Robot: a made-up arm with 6 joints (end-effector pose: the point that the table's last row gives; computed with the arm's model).
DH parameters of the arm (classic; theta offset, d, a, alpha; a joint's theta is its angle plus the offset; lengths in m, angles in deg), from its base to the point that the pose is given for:
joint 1: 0 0.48 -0.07 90
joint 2: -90 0.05 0.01 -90
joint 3: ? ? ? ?
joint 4: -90 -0.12 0.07 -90
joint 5: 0 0.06 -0.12 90
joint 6: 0 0.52 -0.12 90
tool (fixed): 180 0.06 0 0
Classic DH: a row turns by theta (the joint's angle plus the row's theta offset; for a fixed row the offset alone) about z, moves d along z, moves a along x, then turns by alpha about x.
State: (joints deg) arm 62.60 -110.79 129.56 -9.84 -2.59 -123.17
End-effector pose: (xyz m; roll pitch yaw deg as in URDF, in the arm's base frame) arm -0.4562 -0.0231 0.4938 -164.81 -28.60 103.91
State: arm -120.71 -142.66 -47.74 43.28 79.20 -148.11
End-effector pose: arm -0.3811 0.3152 0.9442 -120.83 -37.25 45.07
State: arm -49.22 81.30 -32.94 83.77 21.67 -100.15
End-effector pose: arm -0.4497 -0.2510 0.6825 1.35 -65.52 -62.05
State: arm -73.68 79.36 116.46 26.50 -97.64 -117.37
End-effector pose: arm -0.2225 0.1984 1.0141 -71.83 -25.53 6.87
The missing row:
joint 3: 0 0.02 0.05 90
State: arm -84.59 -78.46 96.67 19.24 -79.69 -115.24
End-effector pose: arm 0.0295 -0.1758 -0.0019 96.14 16.52 21.33
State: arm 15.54 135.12 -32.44 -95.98 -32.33 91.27
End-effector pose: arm 0.1008 -0.4501 0.5999 176.33 -48.56 -159.62
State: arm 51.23 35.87 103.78 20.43 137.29 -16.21
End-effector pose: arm -0.5801 -0.4693 0.4749 -157.85 48.15 154.85
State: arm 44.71 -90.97 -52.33 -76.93 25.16 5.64
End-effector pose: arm 0.4210 -0.0068 0.4606 -175.21 17.23 -56.93
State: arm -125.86 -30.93 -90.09 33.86 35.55 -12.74
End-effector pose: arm -0.2141 0.0734 0.9102 -71.78 -4.83 -110.74
